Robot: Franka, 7 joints.
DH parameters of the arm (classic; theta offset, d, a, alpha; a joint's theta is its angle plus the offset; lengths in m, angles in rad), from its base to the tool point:
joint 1: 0 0.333 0 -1.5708
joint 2: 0 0 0 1.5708
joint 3: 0 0.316 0.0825 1.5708
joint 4: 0 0 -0.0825 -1.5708
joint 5: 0 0.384 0 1.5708
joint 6: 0 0 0.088 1.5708
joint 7: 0 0.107 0 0
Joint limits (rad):
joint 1: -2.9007..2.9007
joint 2: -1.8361..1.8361
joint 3: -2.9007..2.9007
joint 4: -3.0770..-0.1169
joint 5: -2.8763..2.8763
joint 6: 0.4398..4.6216
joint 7: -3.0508..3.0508
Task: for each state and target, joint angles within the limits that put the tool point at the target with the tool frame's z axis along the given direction. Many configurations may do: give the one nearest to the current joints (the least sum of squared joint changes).
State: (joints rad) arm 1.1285 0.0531 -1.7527 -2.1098 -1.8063 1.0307 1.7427
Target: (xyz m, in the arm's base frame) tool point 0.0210 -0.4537 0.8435 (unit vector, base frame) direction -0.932 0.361 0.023
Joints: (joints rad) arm 0.8330 -0.0122 -2.0435 -1.3422 -1.8051 0.8722 1.7427
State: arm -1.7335 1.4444 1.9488 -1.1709 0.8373 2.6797 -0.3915
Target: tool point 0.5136 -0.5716 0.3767 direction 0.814 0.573 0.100
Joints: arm -1.6124 1.4035 1.4473 -1.1596 0.3395 2.0523 -0.3915
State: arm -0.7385 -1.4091 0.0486 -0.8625 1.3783 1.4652 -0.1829
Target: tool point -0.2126 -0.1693 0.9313 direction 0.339 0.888 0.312
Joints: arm -0.1202 -1.2626 -0.5843 -1.6122 1.4349 1.3724 -0.1829
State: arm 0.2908 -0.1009 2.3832 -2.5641 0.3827 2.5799 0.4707
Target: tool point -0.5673 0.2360 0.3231 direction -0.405 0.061 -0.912
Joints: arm 0.1969 -0.3538 2.5602 -2.0649 0.6578 2.7099 0.4707
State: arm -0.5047 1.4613 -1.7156 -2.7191 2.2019 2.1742 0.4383
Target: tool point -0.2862 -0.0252 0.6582 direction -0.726 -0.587 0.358
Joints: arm -0.7673 1.2421 -2.7396 -2.6801 2.3055 1.8856 0.4383
